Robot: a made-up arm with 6 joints. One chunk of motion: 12 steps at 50 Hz.
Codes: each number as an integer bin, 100 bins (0 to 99) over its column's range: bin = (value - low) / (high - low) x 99, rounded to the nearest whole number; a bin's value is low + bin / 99 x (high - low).
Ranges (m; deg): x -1.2..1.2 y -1.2..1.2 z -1.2..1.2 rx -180..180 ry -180..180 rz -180..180
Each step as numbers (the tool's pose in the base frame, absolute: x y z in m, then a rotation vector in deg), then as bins.
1 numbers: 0.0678 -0.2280 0.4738 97.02 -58.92 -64.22
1 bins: 52 40 69 76 33 32
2 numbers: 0.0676 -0.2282 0.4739 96.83 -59.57 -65.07
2 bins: 52 40 69 76 33 32
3 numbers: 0.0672 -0.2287 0.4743 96.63 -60.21 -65.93
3 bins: 52 40 69 76 33 31
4 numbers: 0.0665 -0.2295 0.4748 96.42 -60.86 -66.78
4 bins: 52 40 69 76 33 31
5 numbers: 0.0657 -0.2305 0.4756 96.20 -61.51 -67.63
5 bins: 52 40 69 76 33 31
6 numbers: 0.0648 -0.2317 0.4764 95.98 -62.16 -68.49
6 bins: 52 40 69 76 32 31
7 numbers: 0.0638 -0.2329 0.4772 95.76 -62.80 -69.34
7 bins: 52 40 69 76 32 30
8 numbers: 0.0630 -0.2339 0.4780 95.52 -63.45 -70.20
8 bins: 52 40 69 76 32 30
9 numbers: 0.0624 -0.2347 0.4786 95.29 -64.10 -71.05
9 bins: 52 40 69 76 32 30
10 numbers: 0.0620 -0.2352 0.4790 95.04 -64.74 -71.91
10 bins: 52 40 69 76 32 30
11 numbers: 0.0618 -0.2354 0.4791 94.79 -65.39 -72.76
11 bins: 52 40 69 76 32 29
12 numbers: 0.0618 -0.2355 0.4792 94.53 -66.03 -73.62
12 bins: 52 40 69 75 31 29
